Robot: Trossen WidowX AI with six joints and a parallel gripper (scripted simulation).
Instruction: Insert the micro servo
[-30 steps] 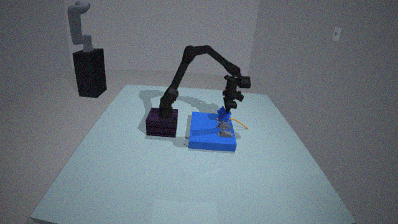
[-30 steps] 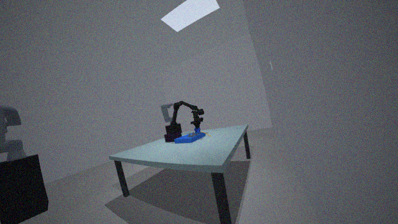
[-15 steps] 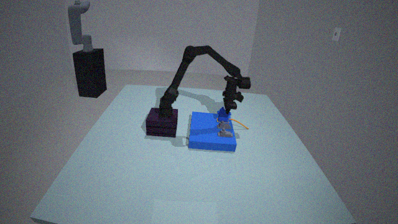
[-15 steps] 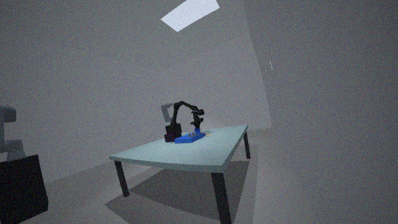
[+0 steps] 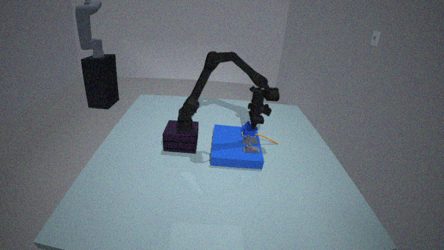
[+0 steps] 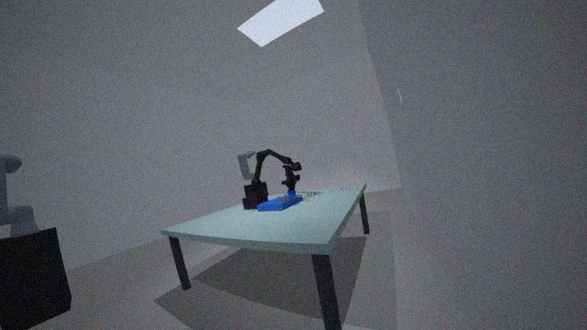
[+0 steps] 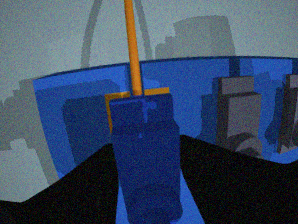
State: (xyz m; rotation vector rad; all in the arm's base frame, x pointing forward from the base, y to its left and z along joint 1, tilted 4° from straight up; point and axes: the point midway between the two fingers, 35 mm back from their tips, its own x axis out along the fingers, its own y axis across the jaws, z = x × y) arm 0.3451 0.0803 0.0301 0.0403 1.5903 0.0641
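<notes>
Now: gripper tip 12 cm past the blue deck, 8 cm to the left of it and 7 cm above it.
</notes>
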